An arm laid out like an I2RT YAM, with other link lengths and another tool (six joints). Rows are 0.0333 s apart.
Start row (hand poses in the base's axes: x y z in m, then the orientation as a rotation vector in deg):
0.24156, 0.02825, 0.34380, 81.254, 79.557, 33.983
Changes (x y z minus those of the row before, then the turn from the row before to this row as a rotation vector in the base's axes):
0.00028, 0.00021, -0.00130, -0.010, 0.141, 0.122
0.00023, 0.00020, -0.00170, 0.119, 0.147, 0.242
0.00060, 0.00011, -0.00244, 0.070, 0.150, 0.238
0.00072, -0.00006, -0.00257, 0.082, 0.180, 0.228
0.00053, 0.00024, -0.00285, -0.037, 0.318, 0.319
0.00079, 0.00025, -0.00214, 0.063, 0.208, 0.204
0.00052, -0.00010, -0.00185, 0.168, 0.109, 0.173
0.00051, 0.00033, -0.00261, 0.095, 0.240, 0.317
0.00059, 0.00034, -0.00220, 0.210, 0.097, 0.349
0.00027, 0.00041, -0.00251, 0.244, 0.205, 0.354
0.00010, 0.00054, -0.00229, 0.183, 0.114, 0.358
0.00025, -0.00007, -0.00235, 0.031, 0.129, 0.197
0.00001, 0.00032, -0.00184, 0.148, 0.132, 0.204
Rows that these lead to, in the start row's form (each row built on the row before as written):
0.24184, 0.02846, 0.34250, 81.237, 79.765, 33.964
0.24207, 0.02866, 0.34080, 81.251, 80.056, 34.119
0.24267, 0.02877, 0.33836, 81.229, 80.352, 34.231
0.24339, 0.02871, 0.33579, 81.237, 80.663, 34.327
0.24392, 0.02895, 0.33294, 81.160, 81.168, 34.301
0.24471, 0.02920, 0.33080, 81.180, 81.484, 34.349
0.24523, 0.02910, 0.32895, 81.255, 81.686, 34.523
0.24574, 0.02943, 0.32634, 81.244, 82.113, 34.648
0.24633, 0.02977, 0.32414, 81.232, 82.439, 34.975
0.24660, 0.03018, 0.32163, 81.295, 82.849, 35.264
0.24670, 0.03072, 0.31934, 81.262, 83.199, 35.564
0.24695, 0.03065, 0.31699, 81.223, 83.452, 35.632
0.24696, 0.03097, 0.31515, 81.271, 83.698, 35.797

